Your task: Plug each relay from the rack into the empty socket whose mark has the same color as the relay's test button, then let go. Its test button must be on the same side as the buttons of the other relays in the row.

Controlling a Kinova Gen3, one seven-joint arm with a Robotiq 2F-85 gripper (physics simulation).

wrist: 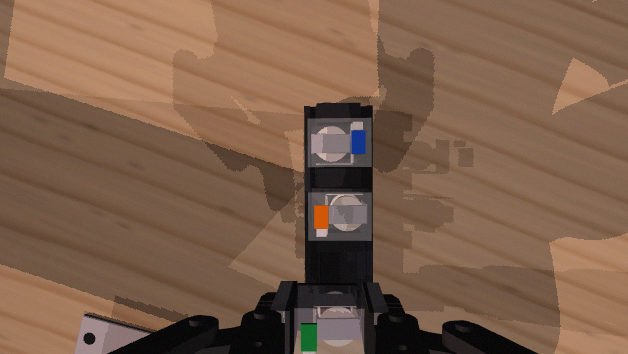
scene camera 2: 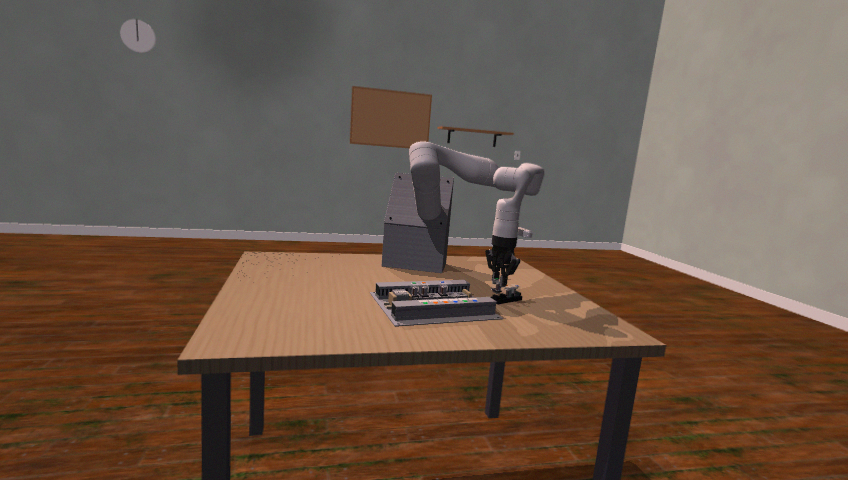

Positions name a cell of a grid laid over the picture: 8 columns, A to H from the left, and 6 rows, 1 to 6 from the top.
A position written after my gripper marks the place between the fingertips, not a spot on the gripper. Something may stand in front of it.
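My gripper (scene camera 2: E4), also visible as the gripper (wrist: E6). Black rack (wrist: E5).
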